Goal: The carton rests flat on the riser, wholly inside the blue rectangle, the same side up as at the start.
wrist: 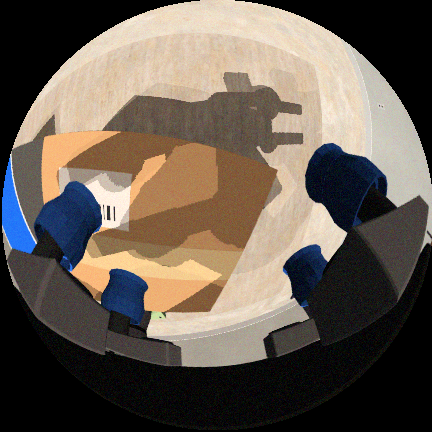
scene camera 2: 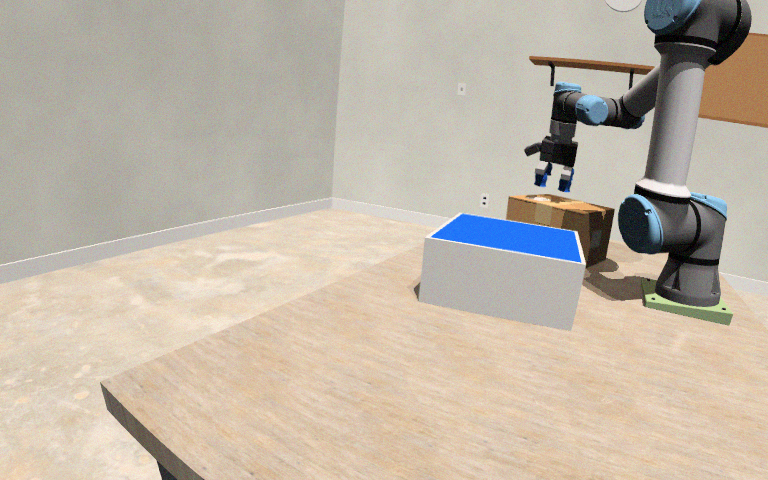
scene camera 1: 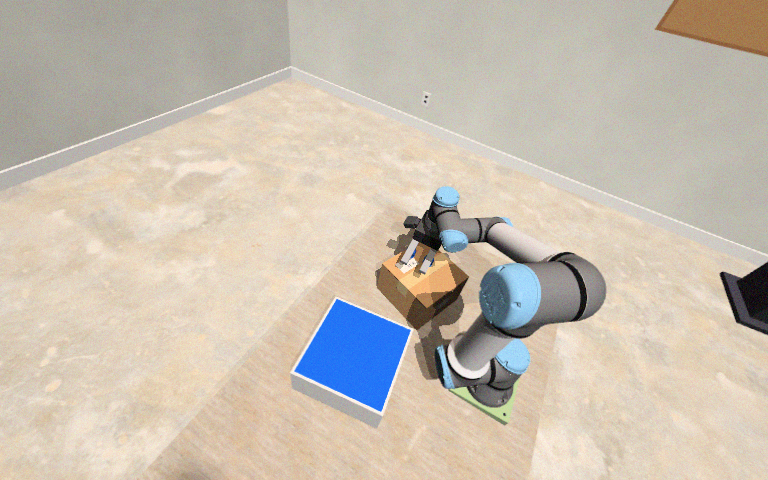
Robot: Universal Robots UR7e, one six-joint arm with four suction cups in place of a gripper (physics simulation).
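Note:
The brown carton [scene camera 1: 450,277] [scene camera 2: 523,210] [wrist: 190,175] rests on the table beside the riser, its taped top with a white barcode label [wrist: 119,200] facing up. The white riser [scene camera 1: 336,399] [scene camera 2: 498,283] bears the blue rectangle [scene camera 1: 353,353] [scene camera 2: 509,234] [wrist: 15,215] on its top. My gripper [scene camera 1: 416,263] [scene camera 2: 553,182] [wrist: 212,240] points down with its four blue cups holding nothing. In scene camera 2 a gap shows between the cups and the carton's top. In the wrist view two cups overlap the carton and two appear beyond its edge.
The arm's green base plate [scene camera 1: 508,416] [scene camera 2: 688,314] is fixed to the table [scene camera 1: 254,396] [scene camera 2: 339,367], beside the carton and riser. The upper arm stands over the base. A wall shelf [scene camera 2: 589,63] shows behind the arm.

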